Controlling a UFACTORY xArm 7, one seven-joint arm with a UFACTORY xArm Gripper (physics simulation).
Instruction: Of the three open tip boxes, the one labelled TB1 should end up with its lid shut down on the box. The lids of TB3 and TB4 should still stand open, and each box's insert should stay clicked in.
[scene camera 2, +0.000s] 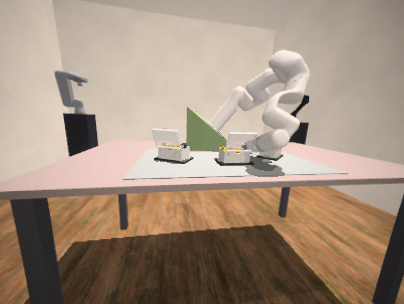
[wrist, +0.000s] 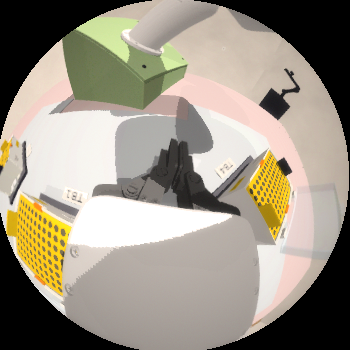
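Seen in the pictures: gripper, fingertip midpoint: (wrist: 174, 151); arm's base, origin of the base link: (scene camera 2: 213, 127) (wrist: 141, 41).
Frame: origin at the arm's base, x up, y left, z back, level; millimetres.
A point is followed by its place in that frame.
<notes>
TB1 (scene camera 2: 234, 157) @(x -103, y -10, z -441 mm) stands at the middle of the mat with its lid (scene camera 2: 243, 136) @(x -6, y 3, z -483 mm) upright and open; its yellow insert (wrist: 42, 242) sits in the box at the lower left of the wrist view. TB4 (scene camera 2: 270, 153) @(x -107, y 226, z -346 mm) (wrist: 256, 215) @(x -81, y 212, z -330 mm) stands to the right, partly behind the arm; its clear lid (wrist: 312, 220) @(x -39, y 305, z -352 mm) is open. The far-left box (scene camera 2: 173, 153) @(x -98, y -273, z -379 mm) (wrist: 13, 172), by its place TB3, has its lid (scene camera 2: 166, 137) @(x -24, y -302, z -404 mm) open; its label is unreadable. My gripper (wrist: 174, 151) @(x -98, y 125, z -267 mm) is shut and empty, between TB1 and TB4 in the wrist view. The fingertips are unclear in the scene view.
A green wedge-shaped base (scene camera 2: 201, 131) @(x -20, y -99, z -105 mm) (wrist: 107, 75) @(x -68, y -27, z -122 mm) stands at the back of the pink table (scene camera 2: 75, 167) @(x -139, y -634, z -428 mm). The boxes stand on a pale mat (scene camera 2: 150, 171) @(x -136, y -356, z -506 mm). The white arm (scene camera 2: 283, 105) @(x 135, y 202, z -427 mm) reaches over the right side of the mat.
</notes>
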